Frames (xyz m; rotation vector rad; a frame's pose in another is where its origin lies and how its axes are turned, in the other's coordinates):
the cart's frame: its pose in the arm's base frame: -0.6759 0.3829 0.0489 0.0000 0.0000 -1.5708
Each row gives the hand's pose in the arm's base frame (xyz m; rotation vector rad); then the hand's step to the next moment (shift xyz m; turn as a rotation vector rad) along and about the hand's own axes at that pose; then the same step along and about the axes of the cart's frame.
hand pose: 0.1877 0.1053 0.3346 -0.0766 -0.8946 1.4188
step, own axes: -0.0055 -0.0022 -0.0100 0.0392 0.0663 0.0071
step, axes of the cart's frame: 0.0007 0.0081 -0.0083 -0.0445 -0.0621 -0.0121
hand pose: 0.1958 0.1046 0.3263 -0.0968 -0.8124 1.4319
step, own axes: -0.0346 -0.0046 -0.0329 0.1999 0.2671 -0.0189
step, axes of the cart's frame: 0.0186 0.0244 -0.0369 -0.2359 -0.2275 -0.0655
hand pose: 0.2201 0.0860 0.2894 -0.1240 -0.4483 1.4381
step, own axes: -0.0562 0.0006 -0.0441 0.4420 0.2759 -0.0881
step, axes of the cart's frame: 0.0465 0.0121 -0.0529 -0.4853 -0.1942 -0.0777
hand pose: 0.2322 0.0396 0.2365 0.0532 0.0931 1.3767
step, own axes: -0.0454 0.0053 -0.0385 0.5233 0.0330 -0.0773
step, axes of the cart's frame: 0.0442 -0.0176 -0.0362 -0.5185 0.0597 -0.0922
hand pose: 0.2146 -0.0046 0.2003 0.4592 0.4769 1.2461
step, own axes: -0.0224 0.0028 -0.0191 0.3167 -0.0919 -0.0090
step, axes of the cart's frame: 0.0195 -0.0187 -0.0119 -0.2826 0.1450 -0.0891
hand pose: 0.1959 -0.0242 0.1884 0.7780 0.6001 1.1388
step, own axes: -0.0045 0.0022 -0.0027 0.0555 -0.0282 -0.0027
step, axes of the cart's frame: 0.0032 -0.0047 0.0003 -0.0472 0.0314 -0.0259
